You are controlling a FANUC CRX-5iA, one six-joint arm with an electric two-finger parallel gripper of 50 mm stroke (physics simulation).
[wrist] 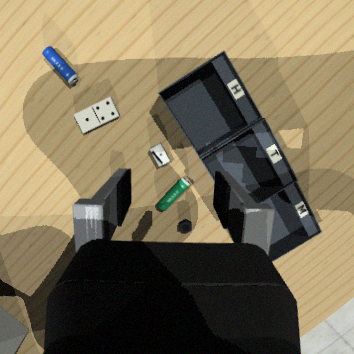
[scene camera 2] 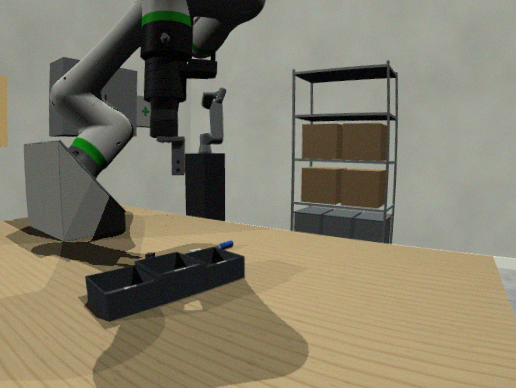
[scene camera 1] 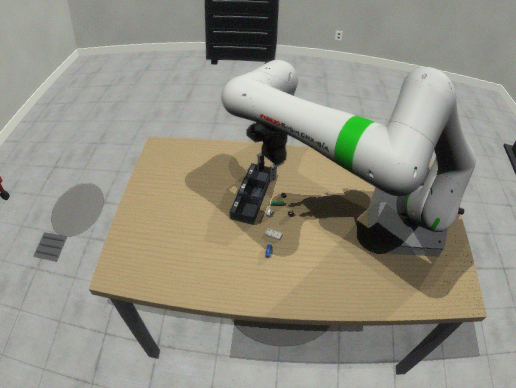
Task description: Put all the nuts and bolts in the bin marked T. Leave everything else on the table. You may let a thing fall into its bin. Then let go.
Note:
I see my gripper, a white domino and a black three-compartment bin.
My gripper shows as well in the wrist view and in scene camera 1.

